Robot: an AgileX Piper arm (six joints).
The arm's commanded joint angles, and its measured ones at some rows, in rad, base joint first. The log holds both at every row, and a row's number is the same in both.
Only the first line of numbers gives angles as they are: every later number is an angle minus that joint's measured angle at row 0.
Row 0, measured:
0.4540 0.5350 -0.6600 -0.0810 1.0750 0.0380
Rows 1 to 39, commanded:
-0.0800 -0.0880 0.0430 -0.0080 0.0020 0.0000
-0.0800 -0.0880 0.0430 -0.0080 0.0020 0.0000
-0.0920 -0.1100 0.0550 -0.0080 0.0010 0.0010
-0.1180 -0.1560 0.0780 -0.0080 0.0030 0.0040
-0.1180 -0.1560 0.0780 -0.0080 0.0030 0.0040
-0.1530 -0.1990 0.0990 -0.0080 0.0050 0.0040
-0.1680 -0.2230 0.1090 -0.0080 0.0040 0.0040
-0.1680 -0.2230 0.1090 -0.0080 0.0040 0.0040
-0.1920 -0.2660 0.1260 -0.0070 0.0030 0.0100
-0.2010 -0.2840 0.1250 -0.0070 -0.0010 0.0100
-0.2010 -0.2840 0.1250 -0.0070 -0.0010 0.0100
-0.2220 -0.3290 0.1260 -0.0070 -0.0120 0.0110
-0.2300 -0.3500 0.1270 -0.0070 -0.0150 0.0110
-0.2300 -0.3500 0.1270 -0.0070 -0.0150 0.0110
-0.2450 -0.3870 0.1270 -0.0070 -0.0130 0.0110
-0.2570 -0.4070 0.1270 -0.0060 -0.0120 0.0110
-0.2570 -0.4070 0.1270 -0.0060 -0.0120 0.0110
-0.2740 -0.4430 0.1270 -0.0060 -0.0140 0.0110
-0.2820 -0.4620 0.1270 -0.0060 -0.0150 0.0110
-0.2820 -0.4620 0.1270 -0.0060 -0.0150 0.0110
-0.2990 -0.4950 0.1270 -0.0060 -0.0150 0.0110
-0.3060 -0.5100 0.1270 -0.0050 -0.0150 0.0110
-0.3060 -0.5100 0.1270 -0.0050 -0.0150 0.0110
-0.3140 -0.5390 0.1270 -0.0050 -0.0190 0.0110
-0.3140 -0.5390 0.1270 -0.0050 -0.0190 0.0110
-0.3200 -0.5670 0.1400 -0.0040 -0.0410 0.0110
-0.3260 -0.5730 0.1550 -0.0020 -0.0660 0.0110
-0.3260 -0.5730 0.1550 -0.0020 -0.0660 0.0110
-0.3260 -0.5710 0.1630 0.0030 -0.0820 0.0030
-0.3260 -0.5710 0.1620 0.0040 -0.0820 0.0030
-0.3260 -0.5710 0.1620 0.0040 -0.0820 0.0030
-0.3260 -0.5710 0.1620 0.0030 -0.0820 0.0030
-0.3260 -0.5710 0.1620 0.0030 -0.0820 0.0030
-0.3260 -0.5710 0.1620 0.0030 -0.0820 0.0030
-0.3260 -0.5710 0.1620 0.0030 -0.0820 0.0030
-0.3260 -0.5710 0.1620 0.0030 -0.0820 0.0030
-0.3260 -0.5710 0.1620 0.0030 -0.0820 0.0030
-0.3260 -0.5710 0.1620 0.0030 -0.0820 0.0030
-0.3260 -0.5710 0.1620 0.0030 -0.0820 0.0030
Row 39, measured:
-0.3190 -0.5400 0.1600 0.0060 -0.0670 0.0020
